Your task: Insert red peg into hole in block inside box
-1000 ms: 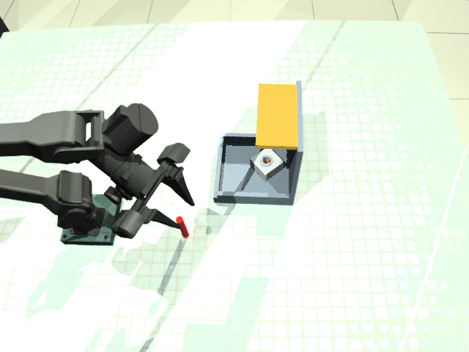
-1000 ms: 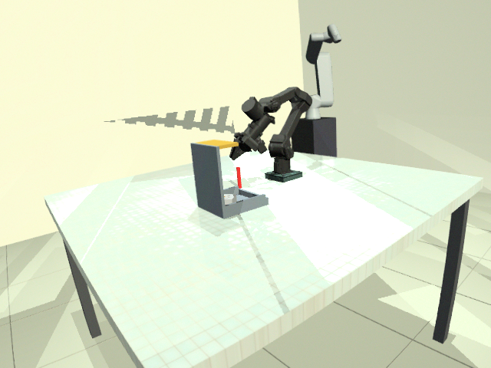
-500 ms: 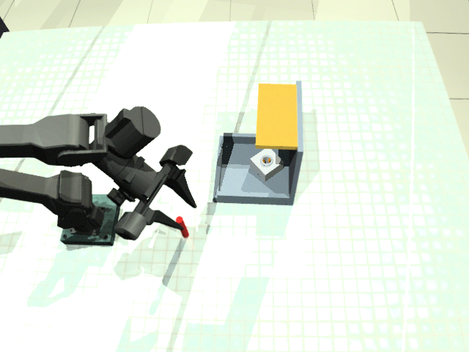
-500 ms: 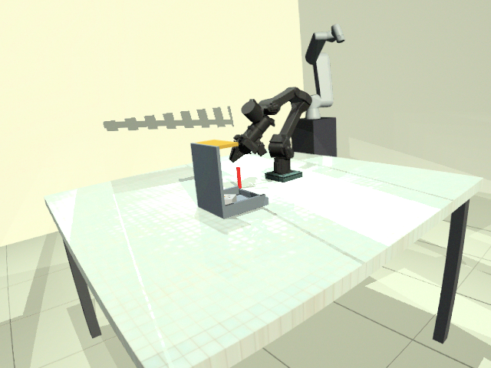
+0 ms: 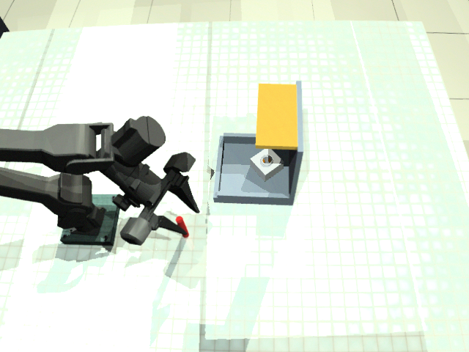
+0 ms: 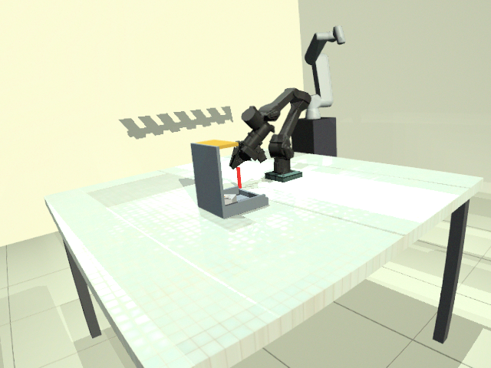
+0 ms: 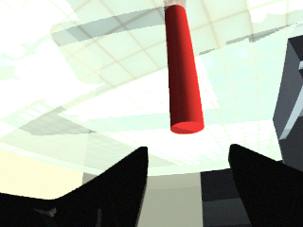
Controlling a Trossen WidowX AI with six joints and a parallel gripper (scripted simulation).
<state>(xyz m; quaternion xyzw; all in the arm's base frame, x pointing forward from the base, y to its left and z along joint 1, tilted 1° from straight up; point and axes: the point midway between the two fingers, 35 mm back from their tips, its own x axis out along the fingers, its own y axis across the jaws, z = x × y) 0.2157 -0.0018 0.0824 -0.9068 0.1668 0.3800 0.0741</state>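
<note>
Right now the red peg is 3 cm behind my gripper tip, 1 cm to the left of it and 4 cm below it. Round my gripper tip: back wall: 18 cm ahead, 17 cm to the left, 3 cm above; then roof: 14 cm ahead, 17 cm to the left, 12 cm above.
</note>
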